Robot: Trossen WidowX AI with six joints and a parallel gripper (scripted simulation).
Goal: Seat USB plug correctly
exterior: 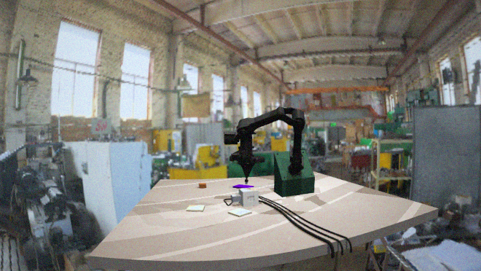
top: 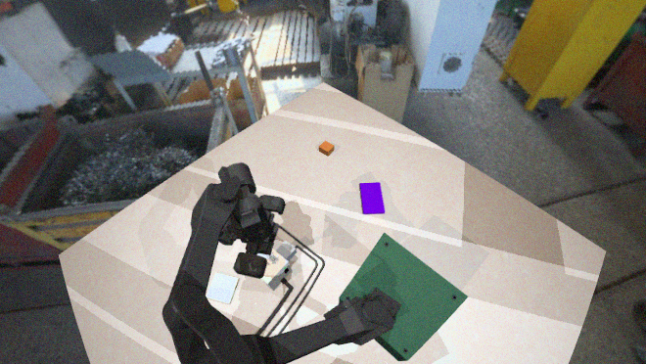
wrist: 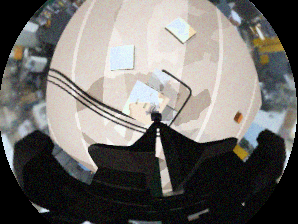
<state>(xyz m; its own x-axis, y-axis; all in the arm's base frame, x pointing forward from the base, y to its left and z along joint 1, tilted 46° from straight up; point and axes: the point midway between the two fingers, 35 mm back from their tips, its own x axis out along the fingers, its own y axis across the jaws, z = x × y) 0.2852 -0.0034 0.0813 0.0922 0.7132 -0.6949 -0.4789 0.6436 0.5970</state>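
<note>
The dark USB plug is 20 mm below my gripper tip. From my gripper tip the other things lie so: orange block (430 mm to the right, 180 mm ahead, 120 mm below); then flat purple card (360 mm to the right, 130 mm below, 80 mm behind).
</note>
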